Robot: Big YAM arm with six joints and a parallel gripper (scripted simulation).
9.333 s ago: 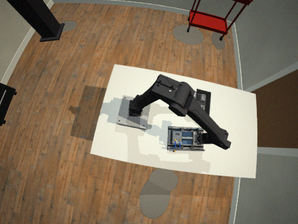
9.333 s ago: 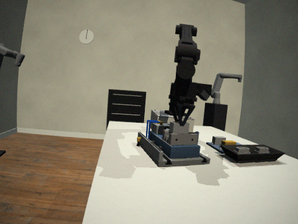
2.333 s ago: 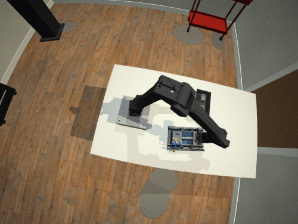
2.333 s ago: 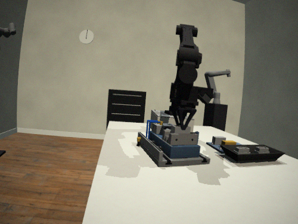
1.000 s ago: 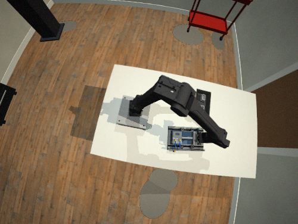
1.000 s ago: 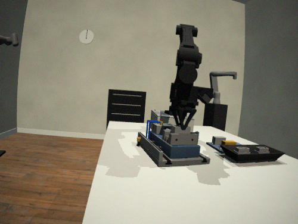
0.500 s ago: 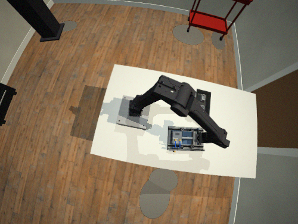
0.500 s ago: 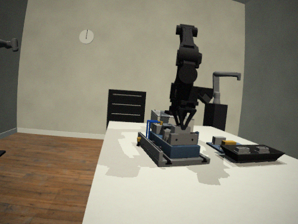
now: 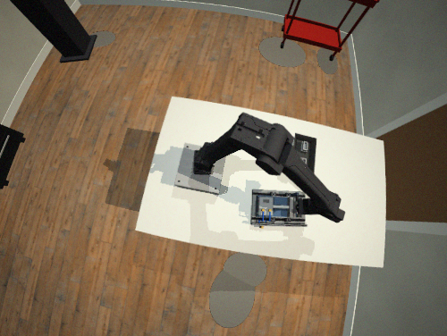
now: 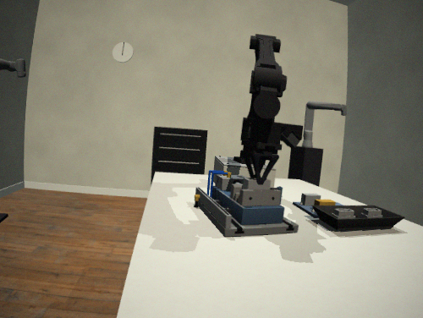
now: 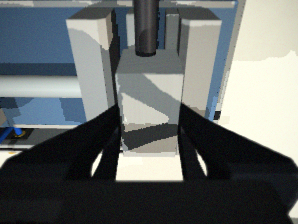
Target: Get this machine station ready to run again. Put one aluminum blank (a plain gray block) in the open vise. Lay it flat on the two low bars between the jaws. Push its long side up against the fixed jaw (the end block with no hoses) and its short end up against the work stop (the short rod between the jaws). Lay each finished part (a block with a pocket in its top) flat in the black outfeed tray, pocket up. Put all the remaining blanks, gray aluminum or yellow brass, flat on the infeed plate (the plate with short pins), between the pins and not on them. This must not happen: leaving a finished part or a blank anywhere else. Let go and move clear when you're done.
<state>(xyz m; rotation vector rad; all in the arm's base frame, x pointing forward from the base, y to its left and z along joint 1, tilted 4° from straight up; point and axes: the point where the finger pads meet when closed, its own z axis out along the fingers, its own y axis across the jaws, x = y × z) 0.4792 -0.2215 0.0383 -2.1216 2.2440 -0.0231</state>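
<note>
Now: the dark rod 5 cm to the left of my hand and 3 cm below it. The rest, counted from my hand: yellow brass blank 4 cm behind, 28 cm to the left, 9 cm below; light cylinder 9 cm behind, 4 cm below; vise 7 cm behind, 8 cm below.
</note>
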